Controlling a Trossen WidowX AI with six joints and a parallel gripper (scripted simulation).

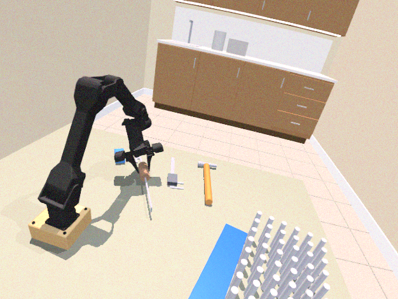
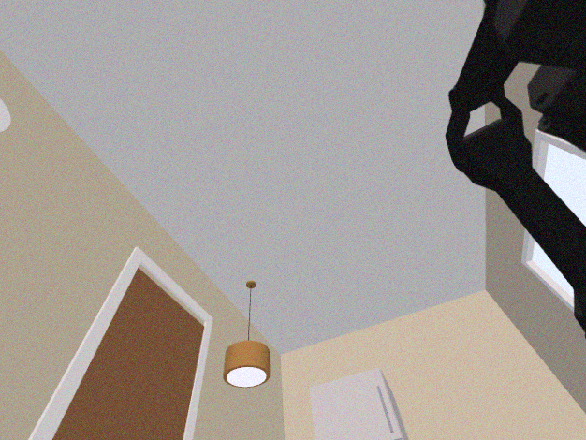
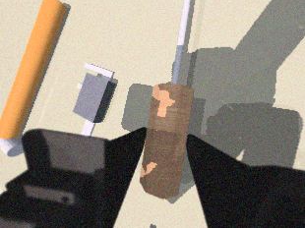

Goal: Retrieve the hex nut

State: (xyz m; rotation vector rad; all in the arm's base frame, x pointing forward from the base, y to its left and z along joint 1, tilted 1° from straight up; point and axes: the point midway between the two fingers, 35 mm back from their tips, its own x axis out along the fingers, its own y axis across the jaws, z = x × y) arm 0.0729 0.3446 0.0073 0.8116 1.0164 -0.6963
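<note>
Right now the wooden-handled hook tool is 6 cm ahead of my gripper tip and 9 cm to the right of it. Round my gripper tip: hex nut: 51 cm ahead, 37 cm to the right, 3 cm below; blue taped strip: 37 cm ahead, 30 cm to the right, 3 cm below; small wrench: 12 cm behind, 17 cm to the left, 3 cm below.
</note>
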